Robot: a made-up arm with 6 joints. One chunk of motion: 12 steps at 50 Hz.
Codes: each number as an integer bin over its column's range. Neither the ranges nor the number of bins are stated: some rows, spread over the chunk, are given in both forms.
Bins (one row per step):
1: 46 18 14 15 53 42
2: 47 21 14 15 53 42
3: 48 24 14 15 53 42
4: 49 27 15 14 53 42
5: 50 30 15 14 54 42
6: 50 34 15 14 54 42
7: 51 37 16 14 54 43
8: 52 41 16 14 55 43
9: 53 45 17 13 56 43
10: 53 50 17 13 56 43
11: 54 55 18 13 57 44
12: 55 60 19 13 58 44
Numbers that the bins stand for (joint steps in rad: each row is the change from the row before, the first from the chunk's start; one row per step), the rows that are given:
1: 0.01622 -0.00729 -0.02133 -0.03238 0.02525 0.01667
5: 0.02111 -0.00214 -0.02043 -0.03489 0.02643 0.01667
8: 0.02356 0.00257 -0.01952 -0.03489 0.02760 0.01806
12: 0.02722 0.01071 -0.01681 -0.03740 0.03113 0.01946
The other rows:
2: 0.01744 -0.00600 -0.02133 -0.03238 0.02525 0.01667
3: 0.01867 -0.00471 -0.02133 -0.03238 0.02525 0.01667
4: 0.01989 -0.00343 -0.02043 -0.03489 0.02525 0.01667
6: 0.02111 -0.00043 -0.02043 -0.03489 0.02643 0.01667
7: 0.02233 0.00086 -0.01952 -0.03489 0.02643 0.01806
9: 0.02478 0.00429 -0.01862 -0.03740 0.02878 0.01806
10: 0.02478 0.00643 -0.01862 -0.03740 0.02878 0.01806
11: 0.02600 0.00857 -0.01771 -0.03740 0.02995 0.01946

